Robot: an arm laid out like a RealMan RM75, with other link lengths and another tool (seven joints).
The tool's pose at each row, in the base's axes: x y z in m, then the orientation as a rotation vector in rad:
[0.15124 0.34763 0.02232 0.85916 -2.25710 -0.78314]
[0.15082 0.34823 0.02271 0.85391 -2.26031 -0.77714]
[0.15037 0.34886 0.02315 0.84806 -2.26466 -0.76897]
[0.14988 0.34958 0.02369 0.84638 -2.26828 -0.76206]
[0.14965 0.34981 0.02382 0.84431 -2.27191 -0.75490]
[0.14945 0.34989 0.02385 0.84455 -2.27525 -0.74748]
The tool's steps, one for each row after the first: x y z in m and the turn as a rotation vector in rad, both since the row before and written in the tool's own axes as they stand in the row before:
[-0.00005 0.00080 0.00022 0.00317 0.00010 0.00566]
[-0.00004 0.00086 0.00022 0.00473 0.00011 0.00676]
[-0.00004 0.00100 0.00020 0.00499 0.00008 0.00335]
[0.00002 0.00032 0.00014 0.00502 0.00017 0.00370]
[0.00008 0.00015 0.00014 0.00576 0.00047 0.00210]

